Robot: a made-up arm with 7 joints.
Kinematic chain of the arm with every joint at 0, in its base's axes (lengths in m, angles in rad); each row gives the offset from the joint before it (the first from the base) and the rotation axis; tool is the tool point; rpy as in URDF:
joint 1: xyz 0 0 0.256 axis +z
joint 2: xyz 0 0 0 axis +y
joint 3: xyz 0 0 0.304 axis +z
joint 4: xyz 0.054 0 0 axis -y
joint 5: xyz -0.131 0 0.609 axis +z
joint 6: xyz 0 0 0 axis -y
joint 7: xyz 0.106 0 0 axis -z
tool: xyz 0 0 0 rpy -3.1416 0 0
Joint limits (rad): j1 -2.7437..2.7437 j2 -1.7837..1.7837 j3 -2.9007..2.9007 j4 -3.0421..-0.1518 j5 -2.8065..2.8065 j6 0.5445..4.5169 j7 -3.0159..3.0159
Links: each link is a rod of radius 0.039 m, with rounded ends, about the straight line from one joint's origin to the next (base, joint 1, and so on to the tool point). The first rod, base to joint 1, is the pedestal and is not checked.
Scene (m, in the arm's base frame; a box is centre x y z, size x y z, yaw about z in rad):
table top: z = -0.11
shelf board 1: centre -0.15 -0.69 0 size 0.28 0.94 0.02 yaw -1.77
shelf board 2: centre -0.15 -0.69 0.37 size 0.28 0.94 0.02 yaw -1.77
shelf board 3: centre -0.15 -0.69 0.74 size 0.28 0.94 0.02 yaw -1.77
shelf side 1: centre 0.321 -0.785 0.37 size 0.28 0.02 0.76 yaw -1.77
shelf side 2: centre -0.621 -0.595 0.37 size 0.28 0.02 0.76 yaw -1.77
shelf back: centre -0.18 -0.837 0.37 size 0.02 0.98 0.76 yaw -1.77
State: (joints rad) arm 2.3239 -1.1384 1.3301 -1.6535 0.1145 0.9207 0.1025
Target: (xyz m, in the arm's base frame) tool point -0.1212 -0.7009 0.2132
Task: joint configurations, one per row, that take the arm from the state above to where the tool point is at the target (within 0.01 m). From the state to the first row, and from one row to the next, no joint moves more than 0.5 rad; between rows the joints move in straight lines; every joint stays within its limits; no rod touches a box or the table.
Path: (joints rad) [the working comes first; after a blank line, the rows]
Joints at the target: 0.0249 -1.5873 -1.6006 -1.8849 -0.2192 0.5445 0.1025
Straight joint move there: touches shelf board 2, shelf board 3.

1: 2.5330 -1.3380 1.1574 -2.0229 0.0809 0.7326 0.1025
2: 2.7420 -1.5377 0.9848 -2.3923 0.0474 0.5445 0.1025
3: 2.2777 -1.5341 0.6618 -2.4476 0.0207 0.5445 0.1025
4: 1.8133 -1.5305 0.3388 -2.5030 -0.0060 0.5445 0.1025
5: 1.3490 -1.5270 0.0158 -2.5583 -0.0326 0.5445 0.1025
6: 0.8847 -1.5234 -0.3073 -2.6137 -0.0593 0.5445 0.1025
7: 0.4203 -1.5198 -0.6303 -2.6690 -0.0860 0.5445 0.1025
8: -0.0440 -1.5163 -0.9533 -2.7243 -0.1126 0.5445 0.1025
9: -0.5084 -1.5127 -1.2763 -2.7797 -0.1393 0.5445 0.1025
10: -0.9727 -1.5092 -1.5993 -2.8350 -0.1660 0.5445 0.1025
11: -0.6402 -1.5352 -1.5997 -2.5183 -0.1837 0.5445 0.1025
12: -0.3076 -1.5613 -1.6001 -2.2016 -0.2014 0.5445 0.1025
13: 0.0249 -1.5873 -1.6006 -1.8849 -0.2192 0.5445 0.1025

